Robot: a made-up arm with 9 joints. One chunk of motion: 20 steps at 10 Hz.
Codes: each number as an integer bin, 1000 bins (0 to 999) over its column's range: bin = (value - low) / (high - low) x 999, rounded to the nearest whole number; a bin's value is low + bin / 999 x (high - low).
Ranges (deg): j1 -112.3..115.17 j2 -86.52..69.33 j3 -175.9..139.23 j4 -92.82..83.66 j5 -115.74..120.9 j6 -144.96..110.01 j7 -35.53..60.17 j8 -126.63..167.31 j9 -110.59..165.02
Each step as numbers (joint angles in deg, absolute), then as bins.
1 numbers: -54.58 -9.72 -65.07 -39.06 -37.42 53.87 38.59 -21.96 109.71
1 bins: 253 492 351 304 331 779 774 356 799
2 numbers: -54.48 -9.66 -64.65 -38.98 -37.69 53.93 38.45 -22.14 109.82
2 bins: 254 493 353 305 329 779 772 355 799
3 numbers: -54.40 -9.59 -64.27 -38.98 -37.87 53.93 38.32 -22.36 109.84
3 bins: 254 493 354 305 329 779 771 354 799
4 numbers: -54.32 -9.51 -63.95 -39.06 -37.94 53.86 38.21 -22.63 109.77
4 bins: 255 494 355 304 328 779 770 353 799
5 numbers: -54.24 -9.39 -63.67 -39.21 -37.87 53.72 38.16 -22.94 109.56
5 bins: 255 494 356 303 329 778 769 352 798
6 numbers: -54.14 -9.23 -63.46 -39.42 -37.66 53.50 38.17 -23.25 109.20
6 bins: 255 495 356 302 330 778 769 351 797
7 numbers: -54.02 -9.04 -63.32 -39.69 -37.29 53.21 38.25 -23.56 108.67
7 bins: 256 497 357 301 331 776 770 350 795
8 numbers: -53.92 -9.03 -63.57 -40.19 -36.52 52.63 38.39 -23.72 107.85
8 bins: 256 497 356 298 334 774 772 350 792
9 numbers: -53.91 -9.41 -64.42 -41.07 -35.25 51.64 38.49 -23.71 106.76
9 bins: 256 494 353 293 340 770 773 350 788
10 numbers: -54.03 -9.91 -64.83 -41.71 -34.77 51.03 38.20 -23.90 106.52
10 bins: 256 491 352 289 342 768 770 349 787
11 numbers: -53.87 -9.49 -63.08 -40.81 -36.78 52.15 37.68 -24.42 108.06
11 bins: 257 494 358 294 333 772 764 347 793
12 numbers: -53.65 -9.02 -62.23 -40.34 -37.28 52.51 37.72 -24.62 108.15
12 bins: 258 497 360 297 331 774 765 347 793
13 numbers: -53.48 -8.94 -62.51 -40.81 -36.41 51.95 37.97 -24.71 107.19
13 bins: 258 497 359 294 335 772 767 346 789
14 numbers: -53.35 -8.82 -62.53 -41.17 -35.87 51.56 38.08 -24.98 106.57
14 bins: 259 498 359 292 337 770 768 345 787
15 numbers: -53.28 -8.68 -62.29 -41.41 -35.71 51.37 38.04 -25.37 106.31
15 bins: 259 499 360 291 338 769 768 344 786
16 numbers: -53.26 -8.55 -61.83 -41.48 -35.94 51.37 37.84 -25.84 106.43
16 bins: 259 500 362 291 337 769 766 343 787
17 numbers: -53.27 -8.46 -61.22 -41.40 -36.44 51.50 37.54 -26.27 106.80
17 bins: 259 500 364 291 335 770 763 341 788
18 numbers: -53.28 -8.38 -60.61 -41.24 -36.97 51.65 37.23 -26.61 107.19
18 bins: 259 501 365 292 333 770 760 340 789
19 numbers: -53.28 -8.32 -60.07 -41.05 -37.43 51.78 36.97 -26.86 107.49
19 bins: 259 501 367 293 331 771 757 339 790
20 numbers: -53.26 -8.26 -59.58 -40.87 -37.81 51.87 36.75 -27.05 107.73
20 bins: 259 502 369 294 329 771 755 338 791
